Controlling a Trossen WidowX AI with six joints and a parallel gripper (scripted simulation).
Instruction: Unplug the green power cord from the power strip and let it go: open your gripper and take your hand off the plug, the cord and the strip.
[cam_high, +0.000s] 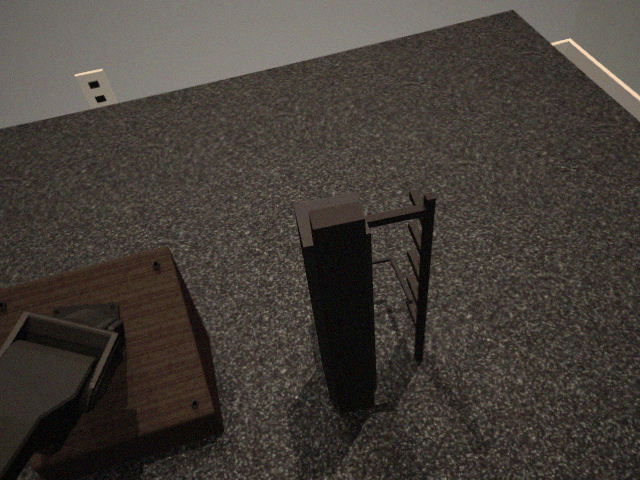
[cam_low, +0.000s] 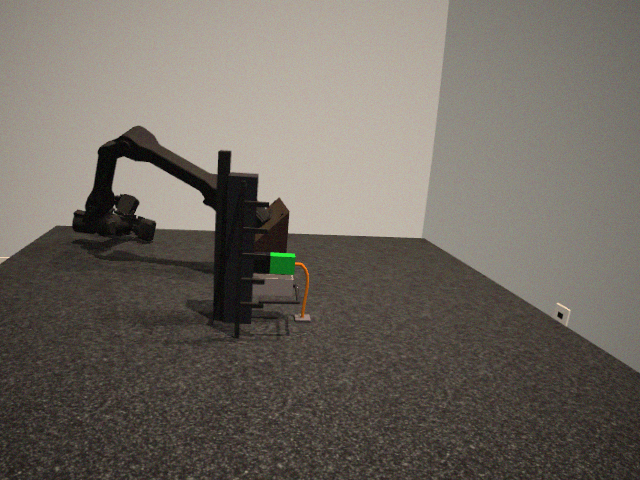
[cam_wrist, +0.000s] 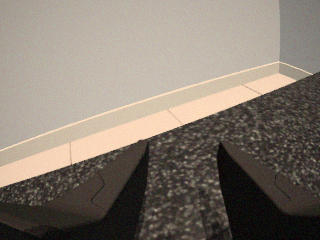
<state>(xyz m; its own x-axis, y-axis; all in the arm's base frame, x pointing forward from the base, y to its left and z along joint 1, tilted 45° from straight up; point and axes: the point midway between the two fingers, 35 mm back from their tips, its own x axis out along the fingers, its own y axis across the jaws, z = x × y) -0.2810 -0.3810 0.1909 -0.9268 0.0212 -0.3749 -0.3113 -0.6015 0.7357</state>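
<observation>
Now: the green plug 590 mm ahead of my gripper tip, 430 mm to the left of it and 80 mm above it. Round my gripper tip: stand 600 mm ahead, 340 mm to the left, 120 mm above.
</observation>
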